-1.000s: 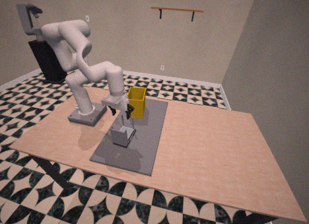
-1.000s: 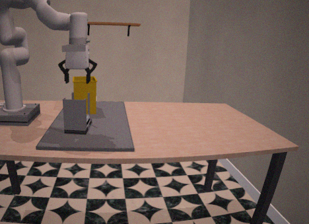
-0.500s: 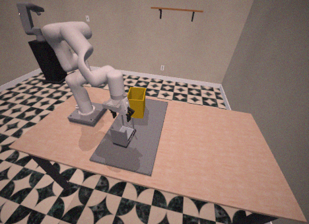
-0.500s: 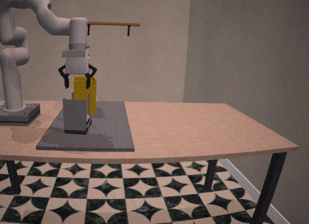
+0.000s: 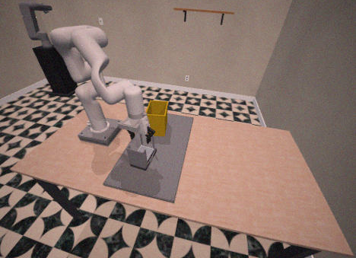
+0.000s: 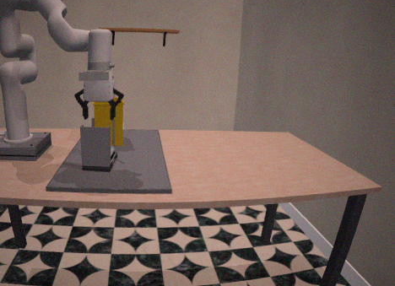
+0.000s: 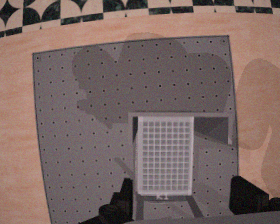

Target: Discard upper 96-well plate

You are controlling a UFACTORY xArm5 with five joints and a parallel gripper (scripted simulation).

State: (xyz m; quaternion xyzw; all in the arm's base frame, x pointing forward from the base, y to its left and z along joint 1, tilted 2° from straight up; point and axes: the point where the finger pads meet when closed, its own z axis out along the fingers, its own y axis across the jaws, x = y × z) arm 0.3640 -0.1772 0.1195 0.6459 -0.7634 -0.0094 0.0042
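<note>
Now: hand 130 mm above the white 96-well plate. Round my hand: yellow plastics bin (290 mm to the left, 80 mm below, 20 mm ahead).
</note>
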